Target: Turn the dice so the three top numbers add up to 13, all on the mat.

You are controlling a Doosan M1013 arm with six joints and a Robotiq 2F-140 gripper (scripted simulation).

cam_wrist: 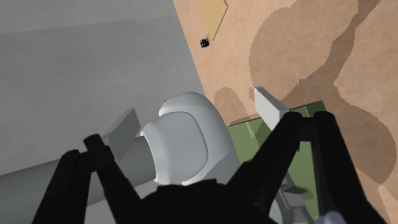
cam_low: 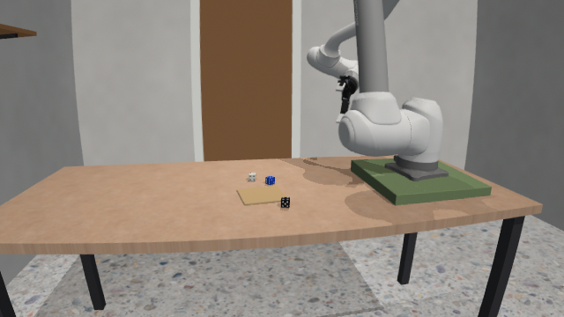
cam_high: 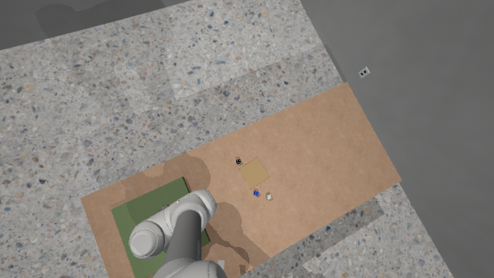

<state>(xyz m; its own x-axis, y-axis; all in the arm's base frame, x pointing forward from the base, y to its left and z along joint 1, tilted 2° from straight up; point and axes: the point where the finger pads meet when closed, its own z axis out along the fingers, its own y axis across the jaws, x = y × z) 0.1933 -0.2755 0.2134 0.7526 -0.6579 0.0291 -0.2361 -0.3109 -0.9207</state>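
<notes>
Right now my hand is 380 mm short of the white die, 40 mm to the right of it and 250 mm above it. Round my hand: blue die: 330 mm ahead, 100 mm to the left, 250 mm below; then tan mat: 390 mm ahead, 210 mm to the left, 260 mm below; then black die: 350 mm ahead, 320 mm to the left, 250 mm below.
</notes>
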